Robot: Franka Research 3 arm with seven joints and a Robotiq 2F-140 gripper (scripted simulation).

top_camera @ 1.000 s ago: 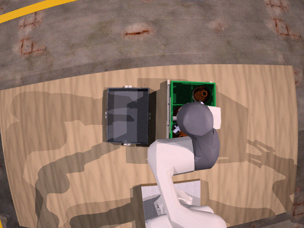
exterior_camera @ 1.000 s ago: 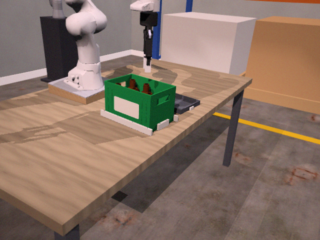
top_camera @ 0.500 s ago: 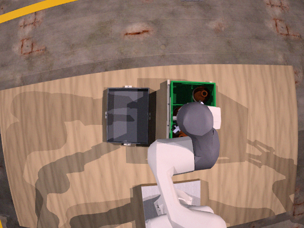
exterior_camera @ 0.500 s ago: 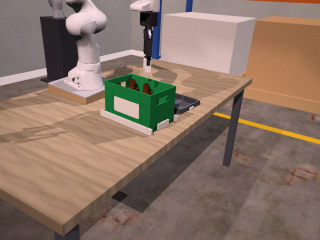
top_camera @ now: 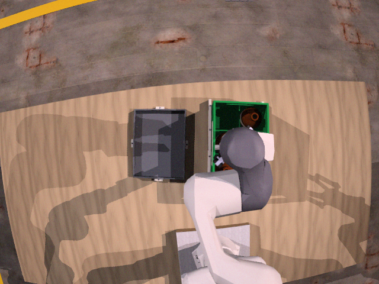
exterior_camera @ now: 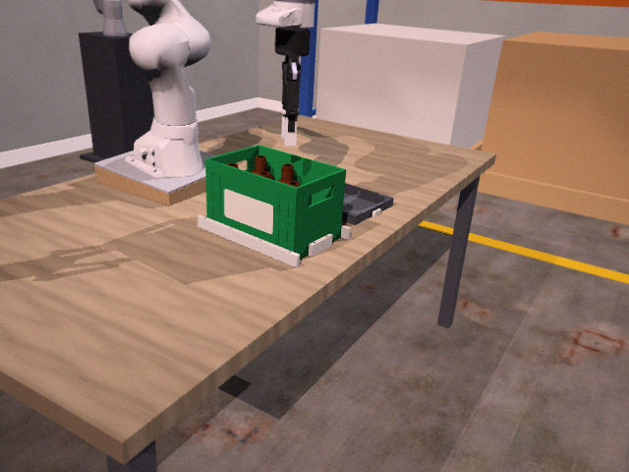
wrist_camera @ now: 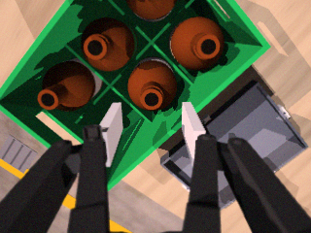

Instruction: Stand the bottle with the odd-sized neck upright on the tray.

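Now: the green crate 5 cm to the right of my hand and 17 cm below it. Also, from my hand: dark grey tray 2 cm ahead, 23 cm to the left, 24 cm below; brown bottle 8 cm ahead, 10 cm to the right, 16 cm below.
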